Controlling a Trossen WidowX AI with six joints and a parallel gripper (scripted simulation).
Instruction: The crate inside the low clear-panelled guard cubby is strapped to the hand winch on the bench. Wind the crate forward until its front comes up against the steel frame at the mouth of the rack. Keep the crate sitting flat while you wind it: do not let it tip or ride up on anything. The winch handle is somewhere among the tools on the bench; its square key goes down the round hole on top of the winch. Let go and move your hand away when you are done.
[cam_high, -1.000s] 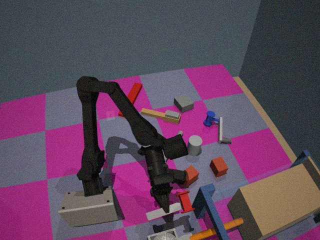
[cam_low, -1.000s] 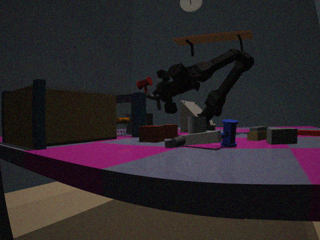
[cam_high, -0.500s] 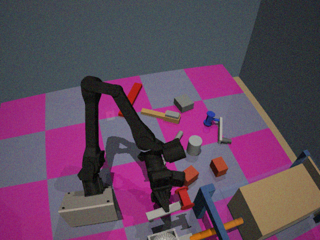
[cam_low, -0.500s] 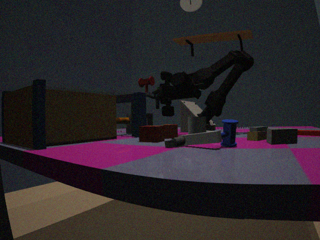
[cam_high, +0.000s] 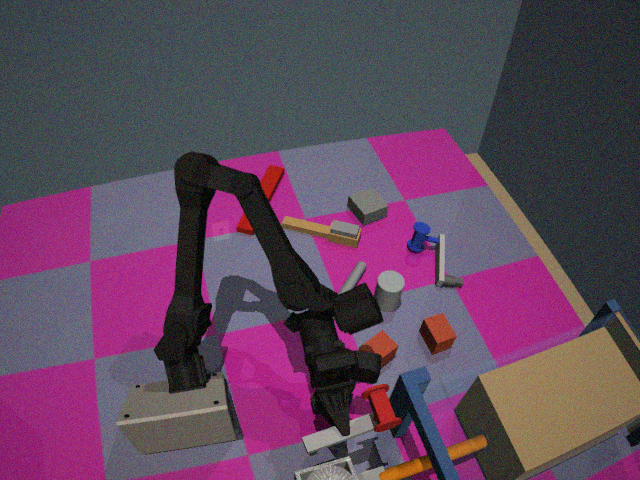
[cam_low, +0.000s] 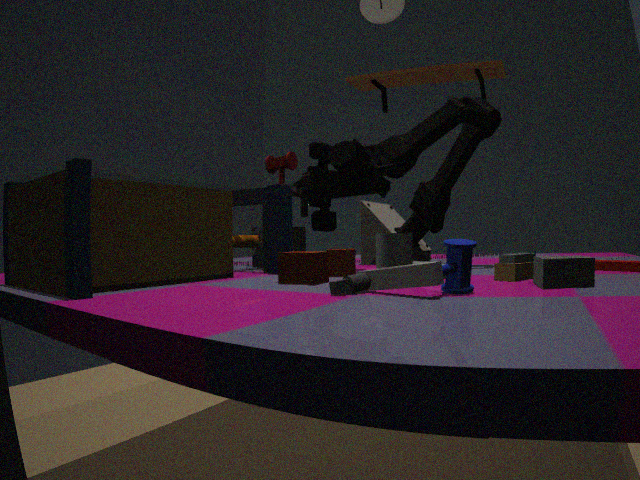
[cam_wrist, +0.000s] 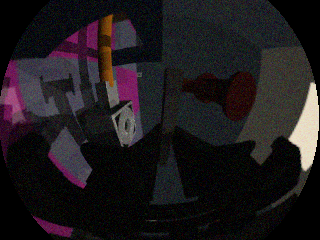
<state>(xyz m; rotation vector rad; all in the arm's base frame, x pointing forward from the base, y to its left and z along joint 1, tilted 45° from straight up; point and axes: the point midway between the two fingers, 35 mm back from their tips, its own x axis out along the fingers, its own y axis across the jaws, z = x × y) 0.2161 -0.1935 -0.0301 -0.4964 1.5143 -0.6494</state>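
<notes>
My gripper tip is now 50 mm short of the red knob, 10 mm to the right of it and 40 mm below it. The rest, counted from my gripper tip: winch handle with red hub (10 mm ahead, 10 mm to the left, 10 mm above); winch (50 mm behind, 60 mm to the right, 130 mm below); blue steel frame (130 mm ahead, 50 mm to the right, 60 mm below).
</notes>
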